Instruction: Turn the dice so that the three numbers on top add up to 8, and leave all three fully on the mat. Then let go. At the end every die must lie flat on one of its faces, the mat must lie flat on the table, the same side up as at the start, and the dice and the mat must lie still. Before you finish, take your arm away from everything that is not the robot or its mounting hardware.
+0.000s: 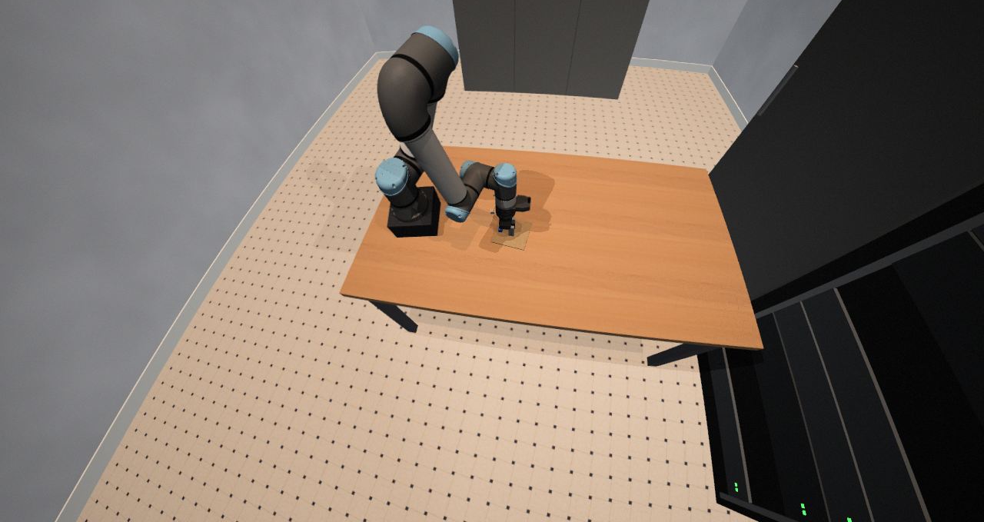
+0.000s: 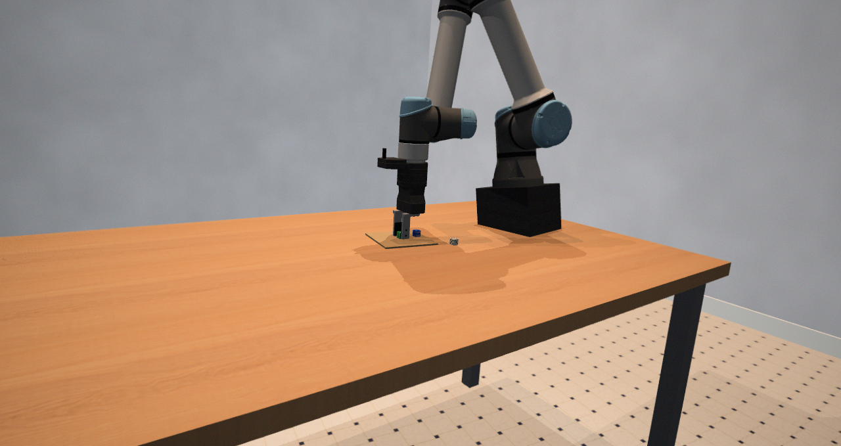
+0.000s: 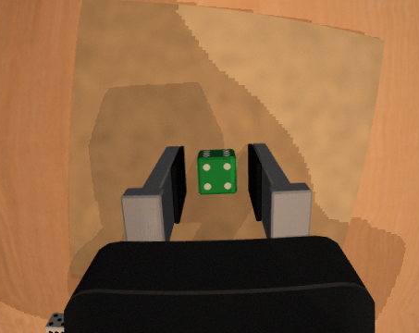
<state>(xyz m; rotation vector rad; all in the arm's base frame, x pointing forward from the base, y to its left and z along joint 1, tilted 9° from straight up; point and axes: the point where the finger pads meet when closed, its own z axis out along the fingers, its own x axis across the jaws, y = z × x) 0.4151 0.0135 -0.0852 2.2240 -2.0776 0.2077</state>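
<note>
Right now my hand is 1 cm above the green die. The rest, counted from my hand: white die: 10 cm behind, 9 cm to the left, 2 cm below; mat: 2 cm below; blue die: 5 cm behind, 1 cm below.
</note>
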